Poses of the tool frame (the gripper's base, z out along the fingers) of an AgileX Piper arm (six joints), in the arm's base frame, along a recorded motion.
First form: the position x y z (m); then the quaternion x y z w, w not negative.
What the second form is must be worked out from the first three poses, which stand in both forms.
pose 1, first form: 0.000 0.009 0.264 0.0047 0.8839 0.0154 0.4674
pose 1, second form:
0 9 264
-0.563 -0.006 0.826
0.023 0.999 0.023
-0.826 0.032 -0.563

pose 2, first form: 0.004 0.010 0.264 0.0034 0.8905 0.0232 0.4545
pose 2, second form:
4 10 264
-0.587 -0.015 0.810
0.027 0.999 0.038
-0.809 0.044 -0.586

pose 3, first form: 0.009 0.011 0.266 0.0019 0.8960 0.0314 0.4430
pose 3, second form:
9 11 266
-0.608 -0.024 0.794
0.031 0.998 0.055
-0.794 0.058 -0.606

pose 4, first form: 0.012 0.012 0.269 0.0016 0.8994 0.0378 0.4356
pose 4, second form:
12 12 269
-0.621 -0.030 0.784
0.036 0.997 0.067
-0.783 0.069 -0.618

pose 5, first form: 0.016 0.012 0.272 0.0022 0.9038 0.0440 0.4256
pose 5, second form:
16 12 272
-0.638 -0.033 0.770
0.041 0.996 0.078
-0.769 0.081 -0.634

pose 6, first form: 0.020 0.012 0.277 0.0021 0.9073 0.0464 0.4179
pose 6, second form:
20 12 277
-0.651 -0.035 0.759
0.043 0.996 0.082
-0.758 0.086 -0.646

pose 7, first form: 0.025 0.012 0.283 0.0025 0.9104 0.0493 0.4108
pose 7, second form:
25 12 283
-0.662 -0.036 0.748
0.045 0.995 0.088
-0.748 0.092 -0.658

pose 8, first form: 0.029 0.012 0.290 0.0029 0.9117 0.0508 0.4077
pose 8, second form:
29 12 290
-0.668 -0.036 0.744
0.047 0.995 0.090
-0.743 0.095 -0.662

